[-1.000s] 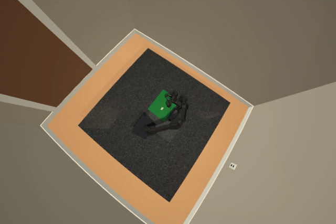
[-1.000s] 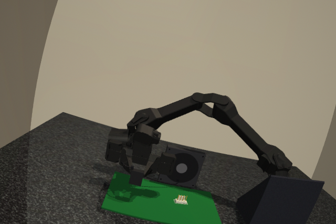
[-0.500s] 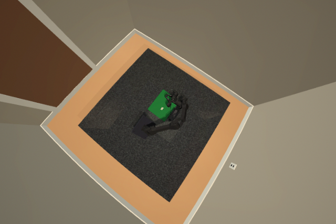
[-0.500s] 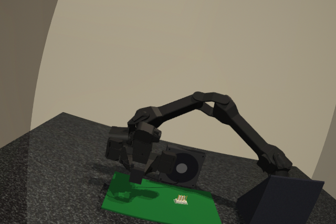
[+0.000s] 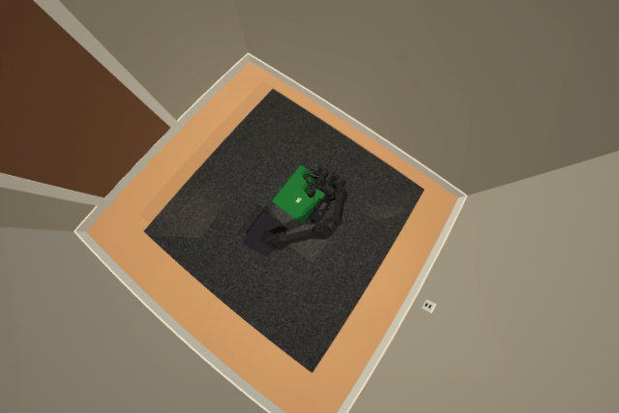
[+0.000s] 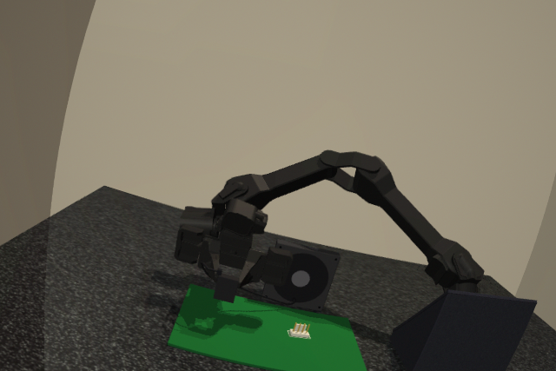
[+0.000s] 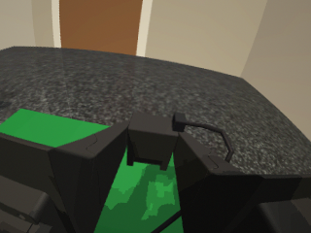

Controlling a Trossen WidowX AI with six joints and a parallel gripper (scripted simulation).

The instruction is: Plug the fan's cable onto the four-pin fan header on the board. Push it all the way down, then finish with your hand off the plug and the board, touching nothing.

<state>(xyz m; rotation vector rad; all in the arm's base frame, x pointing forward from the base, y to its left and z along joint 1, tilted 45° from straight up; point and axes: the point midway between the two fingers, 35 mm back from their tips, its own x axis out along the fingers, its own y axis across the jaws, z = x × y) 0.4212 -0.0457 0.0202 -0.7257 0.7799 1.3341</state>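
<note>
Now: the green board 90 mm behind my gripper tip, 20 mm to the right of it and 100 mm below it. The rest, counted from my gripper tip: cream four-pin header (140 mm behind, 30 mm to the right, 90 mm below); then black fan plug (10 mm below); then black fan (150 mm behind, 170 mm to the right, 30 mm below).
</note>
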